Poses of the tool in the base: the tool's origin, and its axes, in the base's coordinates. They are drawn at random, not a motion.
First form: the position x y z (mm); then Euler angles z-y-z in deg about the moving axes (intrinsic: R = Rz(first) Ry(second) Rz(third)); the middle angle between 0 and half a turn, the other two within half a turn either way.
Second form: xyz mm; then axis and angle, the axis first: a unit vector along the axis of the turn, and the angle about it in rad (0 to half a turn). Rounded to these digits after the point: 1 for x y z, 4 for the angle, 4 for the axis.
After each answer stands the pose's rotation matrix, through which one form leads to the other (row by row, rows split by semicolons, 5 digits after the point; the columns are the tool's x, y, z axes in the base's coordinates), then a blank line. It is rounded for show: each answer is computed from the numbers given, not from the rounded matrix.
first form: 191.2 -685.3 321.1 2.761 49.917 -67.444
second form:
191.2 -685.3 321.1 -0.3774 0.5370 -0.7544 1.3965
0.29119 0.57547 0.76422; -0.91054 0.41178 0.03686; -0.29349 -0.70659 0.64390

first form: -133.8 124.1 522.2 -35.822 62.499 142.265
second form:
-133.8 124.1 522.2 0.6038 0.0101 0.7971 2.0669
0.06208 -0.69201 0.71922; 0.70997 -0.47585 -0.51914; 0.70149 0.54285 0.46176

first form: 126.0 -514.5 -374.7 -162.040 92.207 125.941
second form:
126.0 -514.5 -374.7 0.5634 -0.7752 -0.2857 1.7020
0.22815 -0.21065 -0.95057; -0.77714 0.54874 -0.30812; 0.58652 0.80902 -0.03851

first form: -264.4 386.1 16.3 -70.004 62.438 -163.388
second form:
-264.4 386.1 16.3 0.4085 -0.3851 0.8275 2.3529
-0.42028 -0.85526 0.30315; 0.31891 -0.45199 -0.83307; 0.84951 -0.25344 0.46271

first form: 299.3 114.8 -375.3 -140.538 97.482 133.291
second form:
299.3 114.8 -375.3 0.6820 -0.7292 -0.0554 1.7049
0.39368 -0.50899 -0.76547; -0.61871 0.46916 -0.63015; 0.67987 0.72168 -0.13021

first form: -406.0 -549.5 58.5 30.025 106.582 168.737
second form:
-406.0 -549.5 58.5 -0.7538 -0.2840 -0.5926 2.9464
0.14460 0.53900 0.82980; 0.30915 -0.82124 0.47957; 0.93995 0.18719 -0.28539

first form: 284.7 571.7 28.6 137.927 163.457 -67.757
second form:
284.7 571.7 28.6 -0.9716 -0.2215 0.0833 2.9056
0.88957 0.40497 -0.21136; 0.44391 -0.87553 0.19079; -0.10778 -0.26355 -0.95861

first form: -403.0 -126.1 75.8 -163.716 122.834 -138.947
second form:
-403.0 -126.1 75.8 -0.2075 -0.9450 0.2529 2.2752
-0.57663 0.13036 -0.80654; 0.51576 0.82370 -0.23560; 0.63363 -0.55184 -0.54221

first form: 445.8 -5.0 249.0 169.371 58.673 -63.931
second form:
445.8 -5.0 249.0 -0.5156 -0.2588 0.8168 2.0290
-0.05888 -0.54007 -0.83956; 0.92500 -0.34577 0.15756; -0.37539 -0.76731 0.51992

